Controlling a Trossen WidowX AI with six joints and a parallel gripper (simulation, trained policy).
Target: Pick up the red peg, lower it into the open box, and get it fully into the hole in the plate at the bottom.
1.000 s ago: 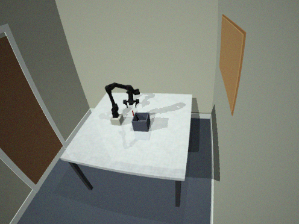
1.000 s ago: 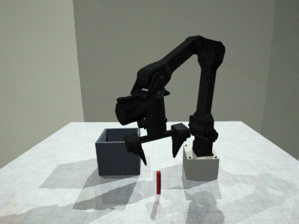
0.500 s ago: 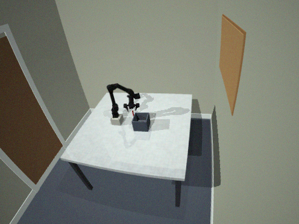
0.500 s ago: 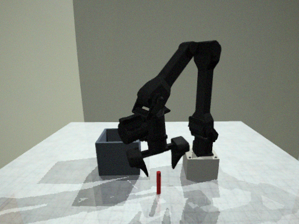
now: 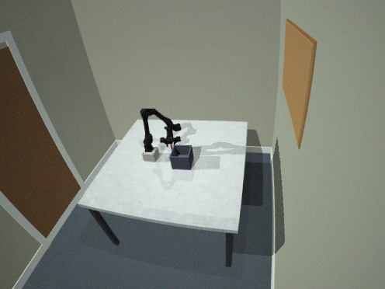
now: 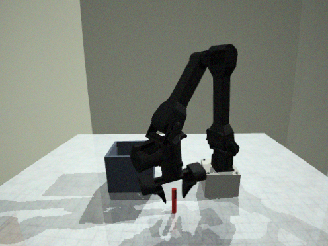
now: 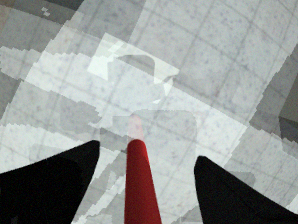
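The red peg lies 1 cm to the left of my gripper tip and 1 cm above it.
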